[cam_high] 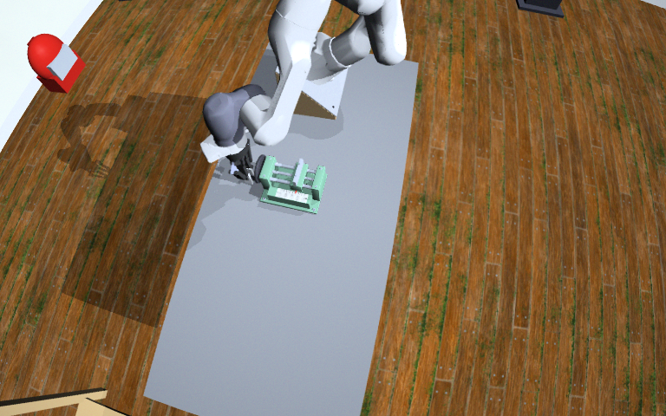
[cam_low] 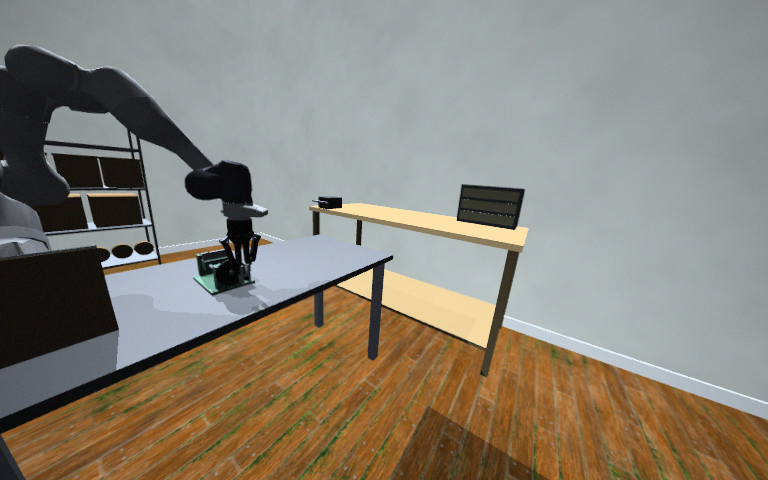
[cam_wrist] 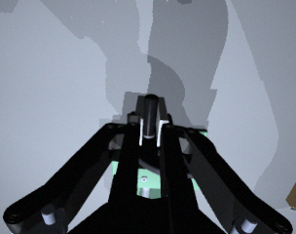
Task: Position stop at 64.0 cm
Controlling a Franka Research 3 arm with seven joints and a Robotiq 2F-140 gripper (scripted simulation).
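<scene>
Right now my hand is 10 mm past the dark handwheel, 20 mm to the right of it and 10 mm above it. Round my hand: stop carriage (170 mm to the left, 20 mm above).
</scene>
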